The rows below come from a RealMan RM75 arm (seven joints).
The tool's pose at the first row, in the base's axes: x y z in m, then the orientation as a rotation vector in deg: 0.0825, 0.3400, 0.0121, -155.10, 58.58, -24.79
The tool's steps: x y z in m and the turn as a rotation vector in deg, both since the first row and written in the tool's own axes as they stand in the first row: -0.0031, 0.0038, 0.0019, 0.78, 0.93, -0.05; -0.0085, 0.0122, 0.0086, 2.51, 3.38, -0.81; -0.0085, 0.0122, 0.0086, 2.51, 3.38, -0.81; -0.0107, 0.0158, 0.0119, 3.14, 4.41, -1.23; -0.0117, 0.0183, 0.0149, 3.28, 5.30, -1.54; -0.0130, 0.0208, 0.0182, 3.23, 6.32, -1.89; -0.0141, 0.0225, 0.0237, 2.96, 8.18, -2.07; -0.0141, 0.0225, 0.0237, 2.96, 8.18, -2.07; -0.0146, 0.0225, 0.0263, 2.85, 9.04, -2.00; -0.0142, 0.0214, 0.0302, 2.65, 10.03, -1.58; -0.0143, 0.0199, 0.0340, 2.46, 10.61, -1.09; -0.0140, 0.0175, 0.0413, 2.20, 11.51, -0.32; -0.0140, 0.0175, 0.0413, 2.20, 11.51, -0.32
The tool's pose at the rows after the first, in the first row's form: 0.0786, 0.3395, 0.0086, -154.49, 58.37, -26.40; 0.0720, 0.3376, -0.0013, -153.50, 57.15, -30.60; 0.0720, 0.3376, -0.0013, -153.50, 57.15, -30.60; 0.0694, 0.3367, -0.0058, -153.20, 56.54, -32.34; 0.0682, 0.3358, -0.0096, -153.26, 56.27, -33.68; 0.0668, 0.3352, -0.0137, -153.50, 56.07, -35.15; 0.0669, 0.3352, -0.0195, -153.81, 56.39, -37.70; 0.0669, 0.3352, -0.0195, -153.81, 56.39, -37.70; 0.0675, 0.3358, -0.0221, -153.83, 56.73, -38.86; 0.0698, 0.3367, -0.0253, -153.70, 57.60, -40.12; 0.0719, 0.3382, -0.0284, -153.54, 58.47, -40.78; 0.0761, 0.3405, -0.0345, -153.23, 59.82, -41.83; 0.0761, 0.3405, -0.0345, -153.23, 59.82, -41.83
